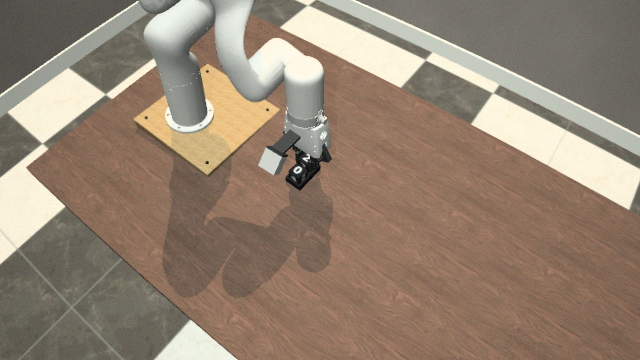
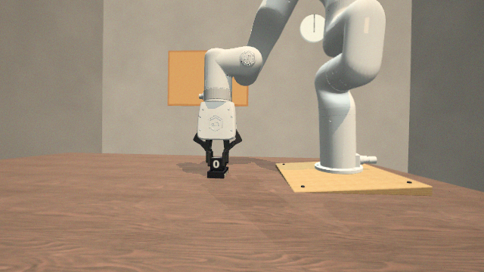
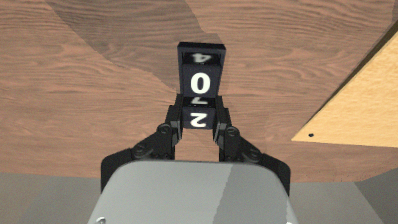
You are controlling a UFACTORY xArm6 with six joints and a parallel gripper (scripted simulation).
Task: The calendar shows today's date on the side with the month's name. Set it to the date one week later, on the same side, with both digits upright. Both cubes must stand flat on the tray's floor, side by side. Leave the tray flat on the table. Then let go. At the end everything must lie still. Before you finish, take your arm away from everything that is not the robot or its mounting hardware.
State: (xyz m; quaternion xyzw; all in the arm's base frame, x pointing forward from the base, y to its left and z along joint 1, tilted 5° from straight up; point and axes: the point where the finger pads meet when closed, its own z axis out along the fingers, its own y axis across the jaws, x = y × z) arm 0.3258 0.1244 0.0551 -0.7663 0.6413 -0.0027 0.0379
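The black tray lies 40 mm below my hand and 20 mm to the right of it. From my hand the other things lie so: black cube (30 mm to the right, 20 mm below, 10 mm ahead).
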